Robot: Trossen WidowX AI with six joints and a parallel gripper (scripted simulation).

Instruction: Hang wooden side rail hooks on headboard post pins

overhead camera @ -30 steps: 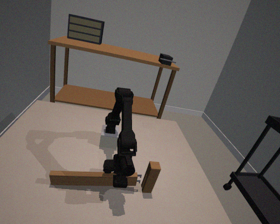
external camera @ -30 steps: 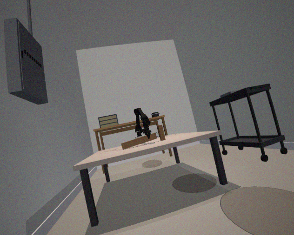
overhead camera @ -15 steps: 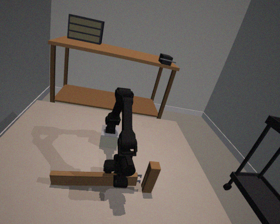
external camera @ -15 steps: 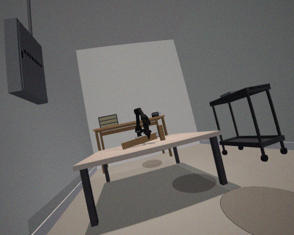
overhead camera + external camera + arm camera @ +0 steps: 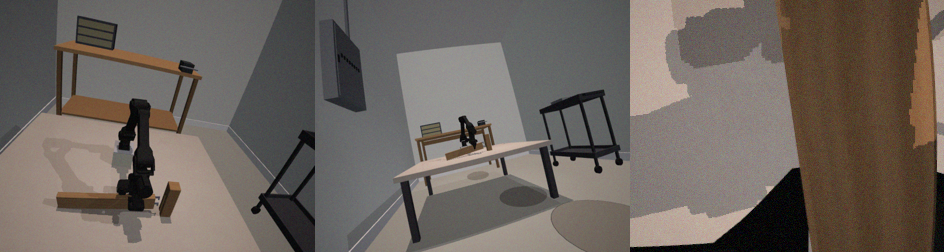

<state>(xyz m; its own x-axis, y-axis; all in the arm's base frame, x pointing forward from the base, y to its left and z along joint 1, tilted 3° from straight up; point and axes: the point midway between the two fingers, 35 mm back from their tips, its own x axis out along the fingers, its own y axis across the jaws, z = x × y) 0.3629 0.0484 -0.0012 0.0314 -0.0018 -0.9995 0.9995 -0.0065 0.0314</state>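
Now: the headboard post 16 cm to the left of my gripper tip and 4 cm above it.
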